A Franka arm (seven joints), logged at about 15 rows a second.
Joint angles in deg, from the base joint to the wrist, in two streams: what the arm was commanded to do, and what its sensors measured. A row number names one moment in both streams.
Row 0, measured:
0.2 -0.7 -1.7 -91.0 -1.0 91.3 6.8
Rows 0 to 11, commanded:
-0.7 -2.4 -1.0 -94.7 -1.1 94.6 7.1
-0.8 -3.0 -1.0 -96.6 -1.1 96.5 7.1
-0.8 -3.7 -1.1 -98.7 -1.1 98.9 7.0
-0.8 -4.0 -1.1 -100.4 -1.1 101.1 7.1
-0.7 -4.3 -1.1 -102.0 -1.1 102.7 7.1
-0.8 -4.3 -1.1 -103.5 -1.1 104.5 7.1
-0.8 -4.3 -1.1 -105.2 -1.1 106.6 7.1
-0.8 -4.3 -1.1 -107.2 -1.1 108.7 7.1
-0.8 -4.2 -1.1 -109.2 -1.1 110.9 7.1
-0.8 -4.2 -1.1 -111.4 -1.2 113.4 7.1
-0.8 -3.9 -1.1 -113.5 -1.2 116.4 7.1
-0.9 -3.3 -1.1 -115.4 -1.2 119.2 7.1
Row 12, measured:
0.2 -1.8 -1.8 -109.7 -1.0 113.6 6.9
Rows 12 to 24, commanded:
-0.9 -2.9 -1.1 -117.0 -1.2 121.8 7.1
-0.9 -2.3 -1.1 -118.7 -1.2 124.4 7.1
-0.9 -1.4 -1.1 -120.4 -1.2 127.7 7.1
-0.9 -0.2 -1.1 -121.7 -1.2 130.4 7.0
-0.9 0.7 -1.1 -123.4 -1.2 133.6 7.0
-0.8 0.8 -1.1 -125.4 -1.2 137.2 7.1
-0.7 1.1 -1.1 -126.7 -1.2 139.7 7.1
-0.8 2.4 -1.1 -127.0 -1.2 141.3 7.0
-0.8 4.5 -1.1 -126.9 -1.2 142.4 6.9
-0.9 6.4 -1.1 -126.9 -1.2 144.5 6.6
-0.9 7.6 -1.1 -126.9 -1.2 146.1 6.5
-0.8 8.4 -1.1 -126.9 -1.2 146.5 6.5
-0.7 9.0 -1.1 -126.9 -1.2 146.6 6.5
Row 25, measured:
0.1 7.6 -1.8 -126.6 -1.0 144.5 6.8
